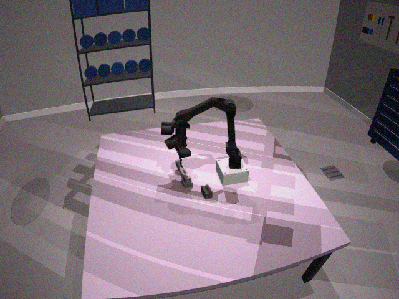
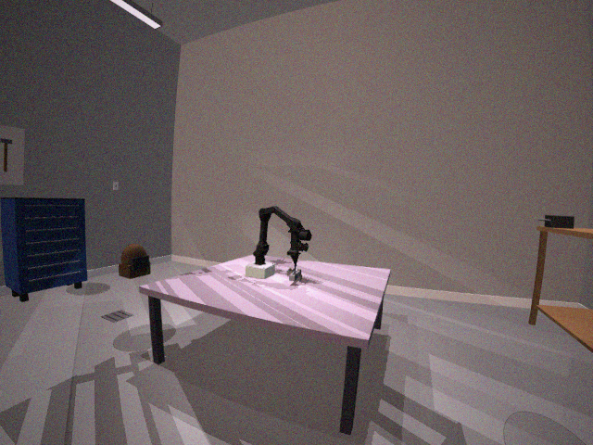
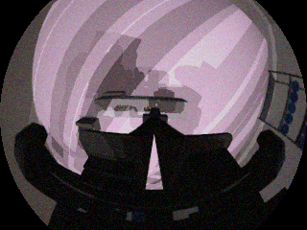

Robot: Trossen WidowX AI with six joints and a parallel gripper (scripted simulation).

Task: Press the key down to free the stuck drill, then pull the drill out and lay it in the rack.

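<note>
The key is 30 mm below my gripper tip. Round my gripper tip: grey rack 160 mm to the left, 140 mm behind, 110 mm below; then drill 70 mm below, 50 mm to the left, 20 mm behind.
</note>
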